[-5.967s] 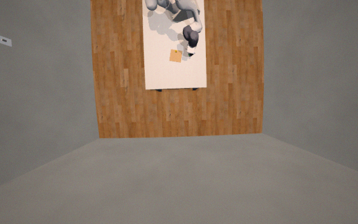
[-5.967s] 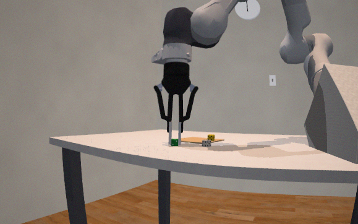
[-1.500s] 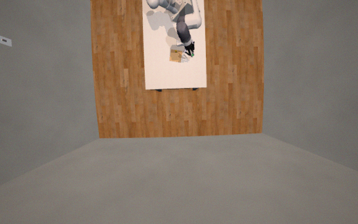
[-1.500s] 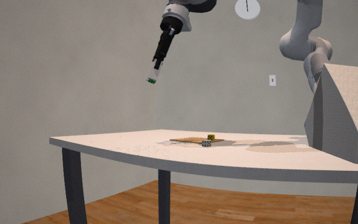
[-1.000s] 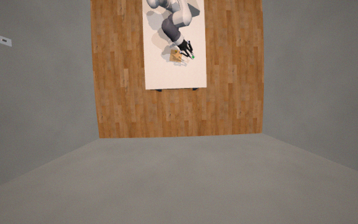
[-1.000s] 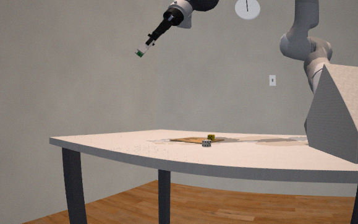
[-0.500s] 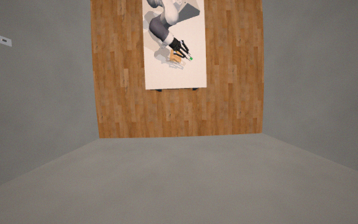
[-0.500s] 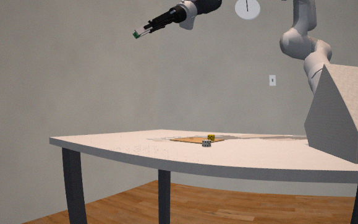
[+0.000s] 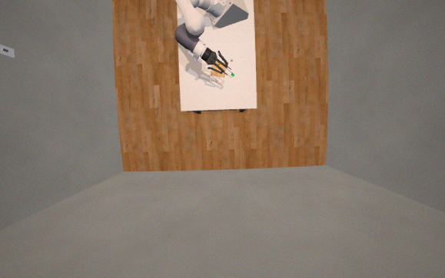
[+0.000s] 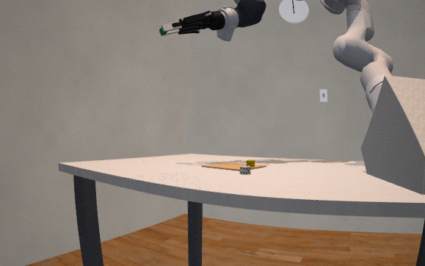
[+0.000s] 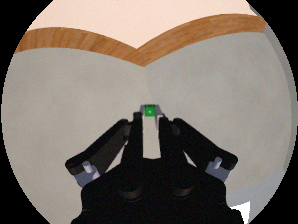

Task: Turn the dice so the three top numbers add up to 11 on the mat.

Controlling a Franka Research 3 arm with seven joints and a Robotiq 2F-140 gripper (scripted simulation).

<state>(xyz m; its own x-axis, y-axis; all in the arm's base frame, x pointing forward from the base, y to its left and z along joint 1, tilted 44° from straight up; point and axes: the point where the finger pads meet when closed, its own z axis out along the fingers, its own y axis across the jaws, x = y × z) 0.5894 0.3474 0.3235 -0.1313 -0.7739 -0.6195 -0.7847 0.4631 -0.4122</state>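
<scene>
My gripper is now 280 mm past the white die, 60 mm to the right of it and 430 mm above it. Also, from my hand: yellow die 250 mm behind, 70 mm to the right, 430 mm below; then green die 10 mm ahead, 20 mm to the left, 10 mm below; then tan mat 200 mm behind, 70 mm to the right, 440 mm below.
</scene>
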